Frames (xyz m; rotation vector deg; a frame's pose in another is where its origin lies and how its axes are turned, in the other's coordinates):
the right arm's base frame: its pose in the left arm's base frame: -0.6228 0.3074 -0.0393 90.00 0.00 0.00
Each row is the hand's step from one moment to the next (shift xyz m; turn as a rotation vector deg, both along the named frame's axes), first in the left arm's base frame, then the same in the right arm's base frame.
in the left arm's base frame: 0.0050 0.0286 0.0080 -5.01 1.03 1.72
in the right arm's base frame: 0.0050 0.0080 -0.0286 -5.01 1.72 -1.03
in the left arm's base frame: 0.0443 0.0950 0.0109 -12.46 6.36 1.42
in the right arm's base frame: 0.0443 0.0109 -0.0950 -12.46 1.42 -6.36
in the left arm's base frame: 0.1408 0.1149 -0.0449 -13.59 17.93 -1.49
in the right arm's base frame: 0.1408 -0.0449 -0.1149 -13.59 -1.49 -17.93
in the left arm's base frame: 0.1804 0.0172 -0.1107 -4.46 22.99 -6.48
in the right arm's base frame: 0.1804 -0.1107 -0.0172 -4.46 -6.48 -22.99
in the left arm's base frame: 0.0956 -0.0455 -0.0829 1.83 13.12 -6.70
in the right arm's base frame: 0.0956 -0.0829 0.0455 1.83 -6.70 -13.12
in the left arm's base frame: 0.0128 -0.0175 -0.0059 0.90 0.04 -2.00
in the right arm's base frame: 0.0128 -0.0059 0.0175 0.90 -2.00 -0.04
